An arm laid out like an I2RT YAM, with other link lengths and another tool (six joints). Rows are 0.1 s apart.
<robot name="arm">
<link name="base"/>
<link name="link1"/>
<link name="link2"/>
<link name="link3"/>
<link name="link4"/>
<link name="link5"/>
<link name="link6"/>
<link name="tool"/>
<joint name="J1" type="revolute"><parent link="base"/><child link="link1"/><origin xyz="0 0 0.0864"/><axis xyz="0 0 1"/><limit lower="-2.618" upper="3.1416"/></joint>
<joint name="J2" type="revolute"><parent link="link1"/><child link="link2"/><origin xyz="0.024 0.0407 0.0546"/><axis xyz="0 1 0"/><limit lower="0" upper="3.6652"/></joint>
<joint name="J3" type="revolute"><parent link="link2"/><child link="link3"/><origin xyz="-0.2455 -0.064 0"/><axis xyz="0 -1 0"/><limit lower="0" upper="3.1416"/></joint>
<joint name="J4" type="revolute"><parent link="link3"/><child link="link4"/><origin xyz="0.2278 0.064 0.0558"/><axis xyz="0 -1 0"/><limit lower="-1.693" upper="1.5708"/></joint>
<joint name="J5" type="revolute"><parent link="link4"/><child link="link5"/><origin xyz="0.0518 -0.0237 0.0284"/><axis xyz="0 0 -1"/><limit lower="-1.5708" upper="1.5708"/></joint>
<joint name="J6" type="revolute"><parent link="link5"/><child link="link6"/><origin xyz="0.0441 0 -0.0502"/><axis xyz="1 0 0"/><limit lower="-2.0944" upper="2.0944"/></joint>
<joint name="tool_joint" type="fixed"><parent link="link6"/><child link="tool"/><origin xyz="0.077 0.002 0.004" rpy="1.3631 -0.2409 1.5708"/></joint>
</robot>
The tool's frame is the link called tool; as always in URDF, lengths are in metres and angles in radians.
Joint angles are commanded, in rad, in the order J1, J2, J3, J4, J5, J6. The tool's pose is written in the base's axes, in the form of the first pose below.
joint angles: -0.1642, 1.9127, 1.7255, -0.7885, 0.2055, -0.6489
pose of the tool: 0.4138 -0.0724 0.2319 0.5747 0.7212 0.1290 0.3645
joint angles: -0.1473, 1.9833, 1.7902, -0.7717, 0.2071, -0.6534
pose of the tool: 0.4325 -0.0682 0.2250 0.5660 0.7255 0.1333 0.3681
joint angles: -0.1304, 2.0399, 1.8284, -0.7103, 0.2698, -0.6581
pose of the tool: 0.4507 -0.0706 0.2196 0.5585 0.7181 0.1186 0.3979
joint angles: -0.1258, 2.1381, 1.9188, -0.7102, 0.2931, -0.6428
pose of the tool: 0.4700 -0.0737 0.2058 0.5645 0.7136 0.1098 0.4001
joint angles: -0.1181, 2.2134, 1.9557, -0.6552, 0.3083, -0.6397
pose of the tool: 0.4876 -0.0739 0.1881 0.5625 0.7100 0.1091 0.4095
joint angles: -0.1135, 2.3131, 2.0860, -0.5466, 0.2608, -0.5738
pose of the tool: 0.5277 -0.0707 0.1924 0.5672 0.6670 0.1738 0.4507
